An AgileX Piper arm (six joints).
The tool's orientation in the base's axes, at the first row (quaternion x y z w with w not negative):
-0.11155 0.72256 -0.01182 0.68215
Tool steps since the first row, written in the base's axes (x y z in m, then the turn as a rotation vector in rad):
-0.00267 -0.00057 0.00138 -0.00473 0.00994 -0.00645
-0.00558 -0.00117 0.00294 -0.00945 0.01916 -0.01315
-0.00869 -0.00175 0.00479 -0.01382 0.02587 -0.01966
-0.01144 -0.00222 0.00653 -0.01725 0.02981 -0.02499
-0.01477 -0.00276 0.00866 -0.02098 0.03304 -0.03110
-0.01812 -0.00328 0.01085 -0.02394 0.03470 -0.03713
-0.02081 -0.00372 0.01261 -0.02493 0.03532 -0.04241
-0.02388 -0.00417 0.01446 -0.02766 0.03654 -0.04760
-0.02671 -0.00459 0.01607 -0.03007 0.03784 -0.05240
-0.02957 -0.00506 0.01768 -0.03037 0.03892 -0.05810
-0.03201 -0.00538 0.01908 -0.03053 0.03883 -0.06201
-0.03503 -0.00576 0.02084 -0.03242 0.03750 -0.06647
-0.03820 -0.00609 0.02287 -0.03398 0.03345 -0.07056
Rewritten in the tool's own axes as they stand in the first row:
-0.00114 -0.00040 -0.00281 0.00479 0.01147 -0.00289
-0.00243 -0.00083 -0.00588 0.00995 0.02227 -0.00584
-0.00401 -0.00126 -0.00916 0.01536 0.03055 -0.00881
-0.00552 -0.00161 -0.01206 0.02005 0.03579 -0.01130
-0.00737 -0.00201 -0.01557 0.02565 0.04052 -0.01413
-0.00928 -0.00241 -0.01910 0.03142 0.04358 -0.01641
-0.01081 -0.00274 -0.02194 0.03654 0.04523 -0.01694
-0.01242 -0.00305 -0.02517 0.04155 0.04769 -0.01912
-0.01380 -0.00332 -0.02813 0.04614 0.05012 -0.02099
-0.01517 -0.00364 -0.03113 0.05157 0.05218 -0.02075
-0.01638 -0.00383 -0.03368 0.05544 0.05278 -0.02065
-0.01791 -0.00406 -0.03684 0.06014 0.05251 -0.02239
-0.01971 -0.00427 -0.04016 0.06495 0.04948 -0.02419

